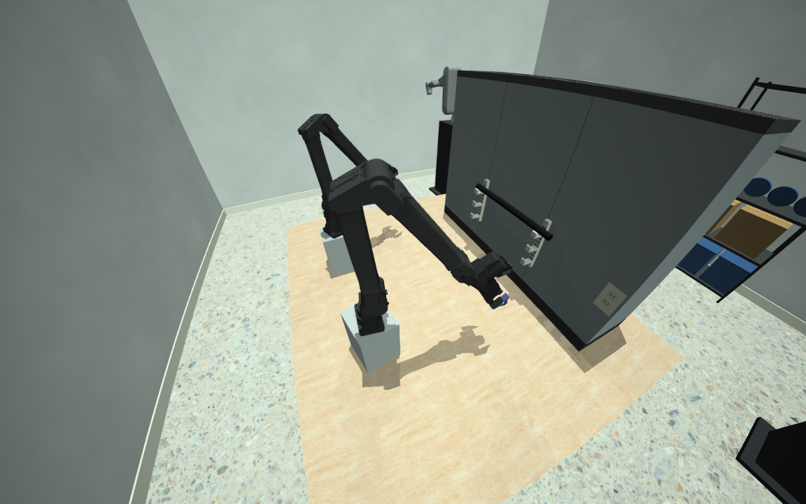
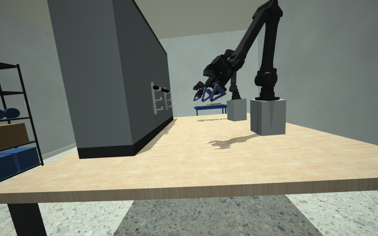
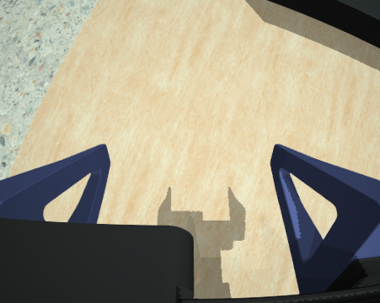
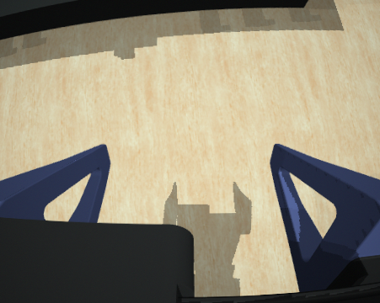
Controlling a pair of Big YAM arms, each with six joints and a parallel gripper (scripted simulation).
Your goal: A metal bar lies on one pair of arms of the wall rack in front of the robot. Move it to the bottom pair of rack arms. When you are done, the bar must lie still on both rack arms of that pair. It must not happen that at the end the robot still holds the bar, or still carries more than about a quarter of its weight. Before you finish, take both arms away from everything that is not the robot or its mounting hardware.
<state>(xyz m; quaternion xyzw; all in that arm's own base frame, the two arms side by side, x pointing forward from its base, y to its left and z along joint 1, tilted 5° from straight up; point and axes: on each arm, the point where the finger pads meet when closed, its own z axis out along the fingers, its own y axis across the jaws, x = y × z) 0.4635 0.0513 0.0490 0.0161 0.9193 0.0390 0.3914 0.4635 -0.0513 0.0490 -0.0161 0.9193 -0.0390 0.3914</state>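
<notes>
The metal bar is 330 mm ahead of my left hand, 570 mm to the right of it and 120 mm above it. Also, from my left hand: grey wall panel: 520 mm ahead, 570 mm to the right, 200 mm above.
The metal bar is 300 mm ahead of my right hand, 310 mm to the left of it and 120 mm above it. Round my right hand: grey wall panel 490 mm ahead, 320 mm to the left, 200 mm above.
</notes>
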